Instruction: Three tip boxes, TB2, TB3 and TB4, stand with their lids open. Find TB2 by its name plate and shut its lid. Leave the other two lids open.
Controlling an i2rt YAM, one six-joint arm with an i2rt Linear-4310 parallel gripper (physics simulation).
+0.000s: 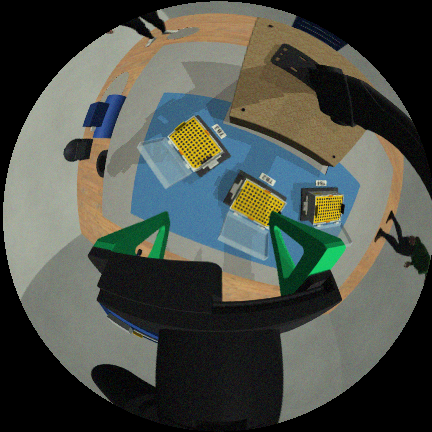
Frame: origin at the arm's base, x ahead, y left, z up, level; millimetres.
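Seen in the pictures: gripper, fingertip midpoint: [218, 216]; arm's base, link origin: [320, 80].
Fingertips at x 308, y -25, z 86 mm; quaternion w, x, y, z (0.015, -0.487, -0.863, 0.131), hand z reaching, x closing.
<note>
Offsets run from my fingertips to a thing's top centre. "pt": to the spot under its first point. Level surfaces: height alone.
The tip box TB2 @(6 mm ahead, 93 mm left, 204 mm down) [257, 202], with yellow tips and a dark base, stands in the middle of the blue mat, its name plate @(pt 60 mm back, 89 mm left, 277 mm down) [267, 179] behind it. Its clear lid @(pt 80 mm ahead, 99 mm left, 174 mm down) [244, 237] is open and leans out towards the gripper side. TB3 @(40 mm back, 123 mm right, 204 mm down) [196, 143] stands further left and back, its clear lid [165, 161] open. TB4 @(115 mm back, 282 mm left, 204 mm down) [327, 207] stands at the right, its clear lid [345, 234] open and partly hidden by the right finger. My gripper [218, 216] is open and empty, above the mat; its right fingertip shows over the near right edge of TB2.
The blue mat @(279 mm down) [150, 200] lies on a grey area of the wooden table [92, 200]. A brown board [295, 95] carrying the black arm [340, 95] stands behind the boxes at the back right. A blue cylinder device [110, 116] and dark round objects [77, 150] are at the left edge.
</note>
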